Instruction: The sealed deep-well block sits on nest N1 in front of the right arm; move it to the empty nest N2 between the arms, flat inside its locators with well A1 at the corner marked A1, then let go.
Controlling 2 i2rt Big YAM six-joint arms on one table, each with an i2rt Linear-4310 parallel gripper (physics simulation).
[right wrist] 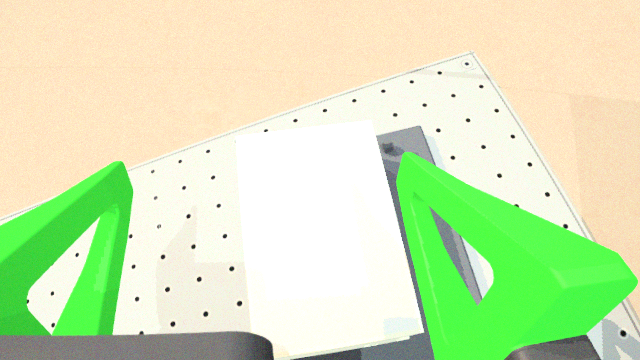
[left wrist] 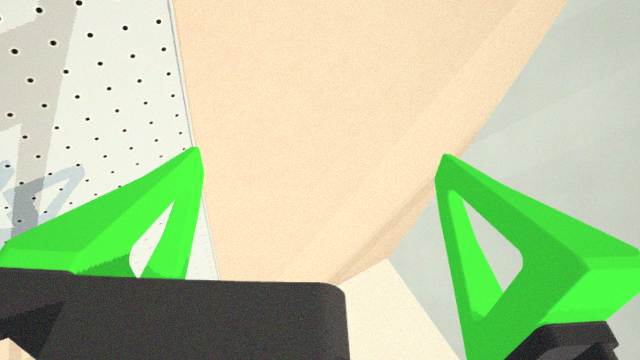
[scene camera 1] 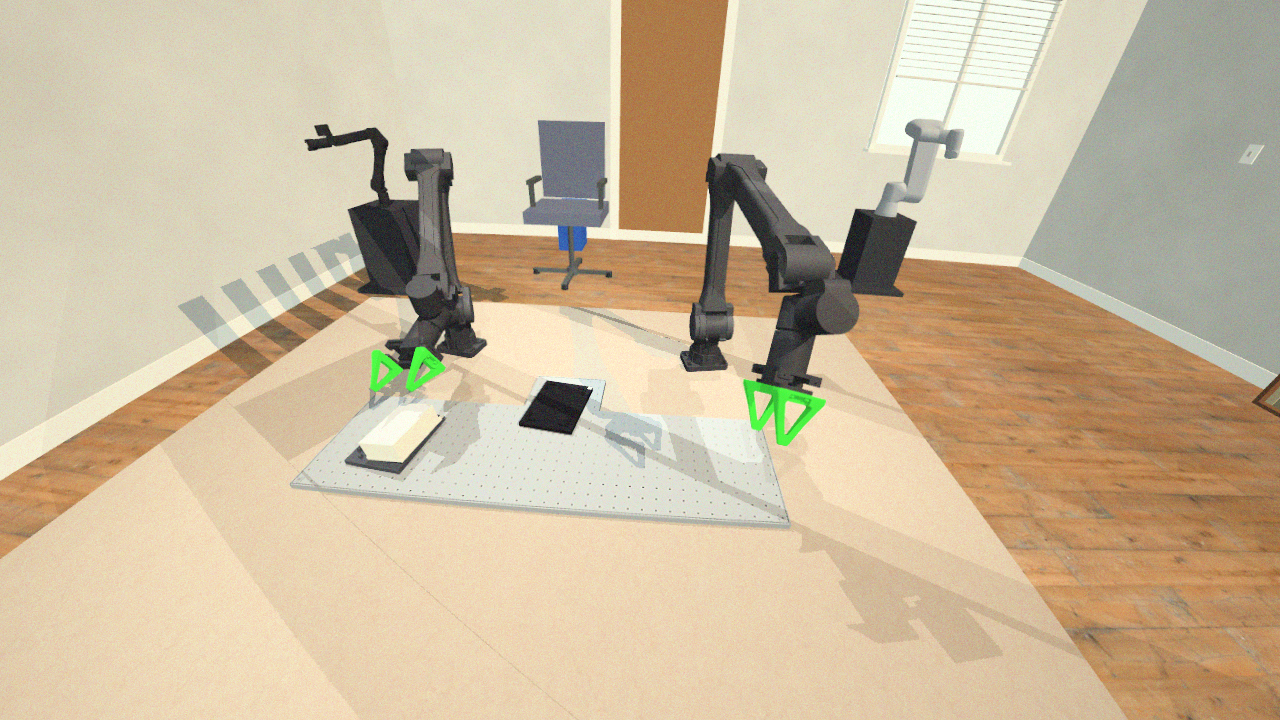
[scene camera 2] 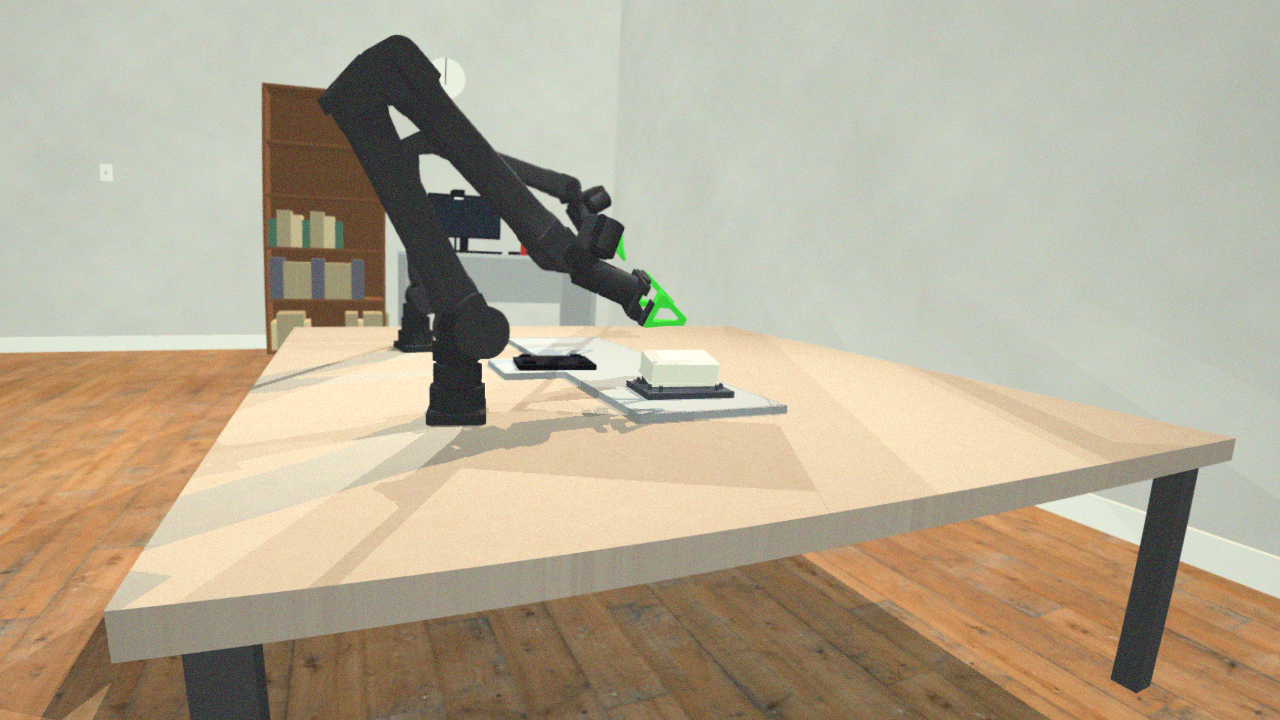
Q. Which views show the white block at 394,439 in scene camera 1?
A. The right wrist view, scene camera 1 and scene camera 2 only.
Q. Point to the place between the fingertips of my left gripper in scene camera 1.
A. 767,436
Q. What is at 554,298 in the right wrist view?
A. My right gripper.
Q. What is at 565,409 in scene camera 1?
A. A black nest plate.
